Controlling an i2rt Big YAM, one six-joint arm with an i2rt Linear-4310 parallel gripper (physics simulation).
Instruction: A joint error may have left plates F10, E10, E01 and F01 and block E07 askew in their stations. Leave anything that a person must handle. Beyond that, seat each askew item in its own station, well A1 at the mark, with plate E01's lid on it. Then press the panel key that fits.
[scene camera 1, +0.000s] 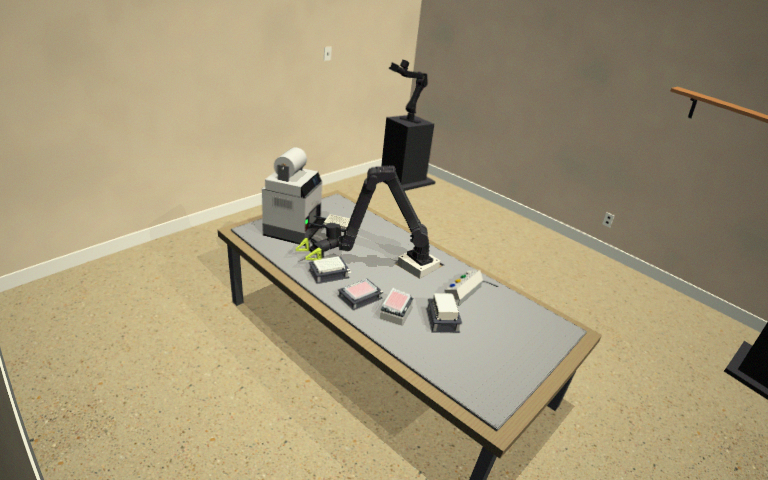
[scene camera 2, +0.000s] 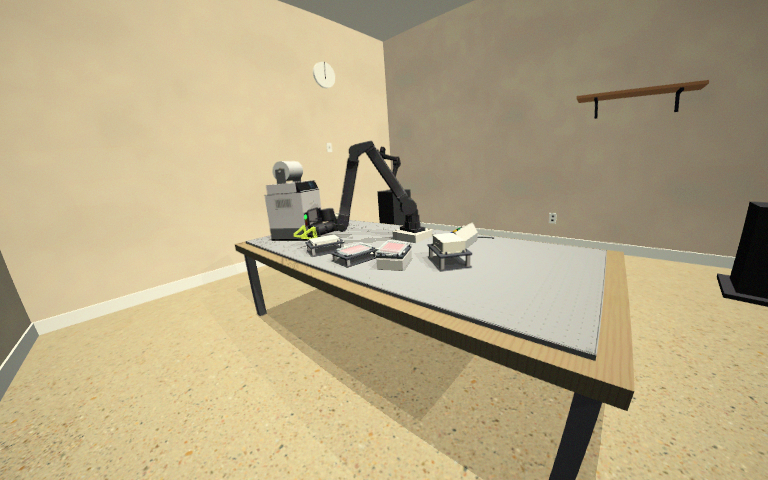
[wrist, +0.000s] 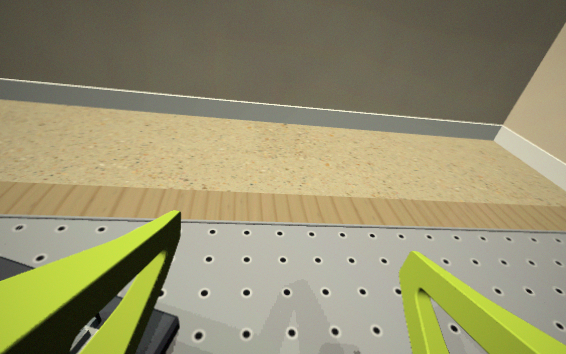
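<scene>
My gripper (scene camera 1: 301, 254) (scene camera 2: 298, 234) (wrist: 295, 242) is open and empty, low over the table between the machine and the nearest station. A white plate (scene camera 1: 330, 264) (scene camera 2: 325, 241) lies on that dark station; a dark station corner (wrist: 167, 320) shows behind the left finger. Two pink-filled plates, one (scene camera 1: 362, 289) (scene camera 2: 355, 249) on a dark station and one (scene camera 1: 398, 300) (scene camera 2: 393, 247) on a pale-based station, lie further right. A tall cream block (scene camera 1: 446, 305) (scene camera 2: 449, 243) sits on a raised stand. Another pale plate (scene camera 1: 337, 220) is beside the machine, partly behind the arm. Labels, marks and exact seating are too small to tell.
A grey machine (scene camera 1: 283, 209) (scene camera 2: 286, 212) with a roll on top and a green light stands at the left end. A sloped key panel (scene camera 1: 474, 287) (scene camera 2: 468, 234) with blue, yellow and green keys stands behind the cream block. The arm's base (scene camera 1: 419, 266) is near the back edge.
</scene>
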